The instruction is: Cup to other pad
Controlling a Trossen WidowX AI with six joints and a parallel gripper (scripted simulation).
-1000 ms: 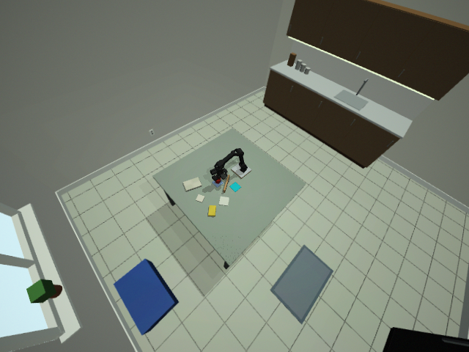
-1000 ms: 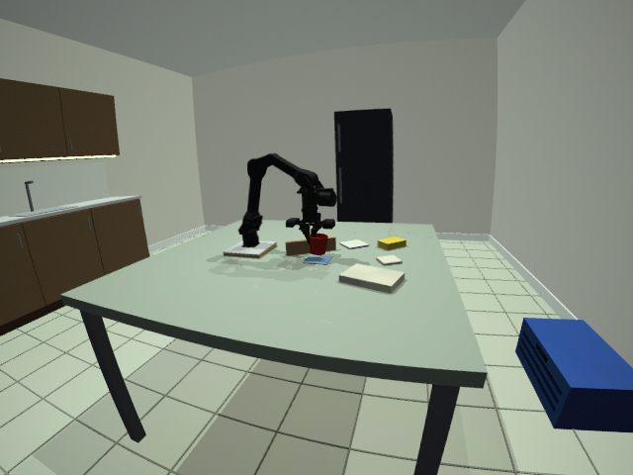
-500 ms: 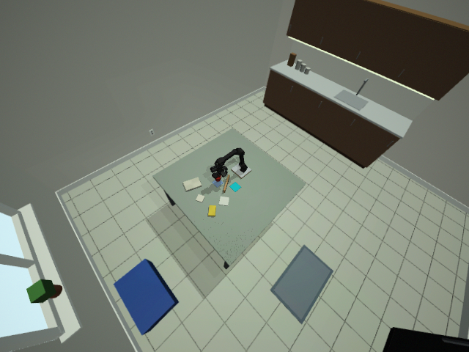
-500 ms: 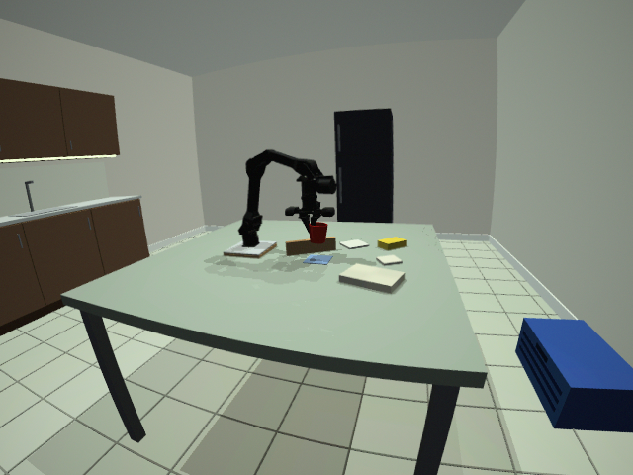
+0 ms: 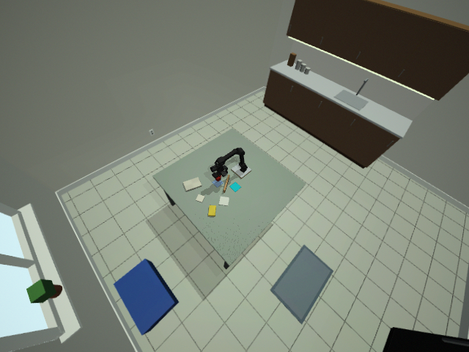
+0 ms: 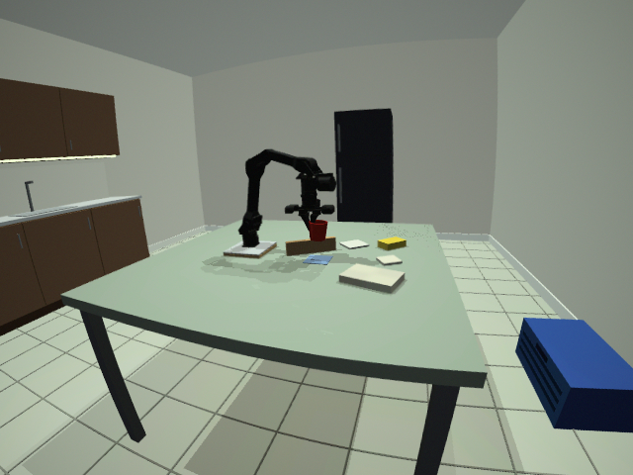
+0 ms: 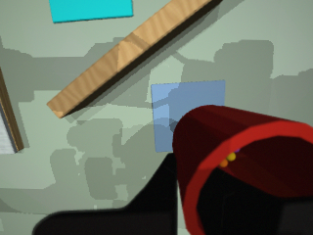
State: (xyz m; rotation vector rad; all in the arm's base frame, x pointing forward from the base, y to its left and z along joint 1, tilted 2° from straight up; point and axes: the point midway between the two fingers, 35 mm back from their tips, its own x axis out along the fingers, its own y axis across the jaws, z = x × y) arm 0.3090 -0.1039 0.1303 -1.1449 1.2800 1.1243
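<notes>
The cyan pad is 18 cm to the left of my gripper tip, 12 cm below it and 7 cm behind it. Round my gripper tip: red cup (3 cm ahead, 1 cm to the right); then blue pad (12 cm below, 3 cm ahead, 1 cm to the right); then wooden bar (10 cm below, 9 cm to the left, 2 cm behind).
</notes>
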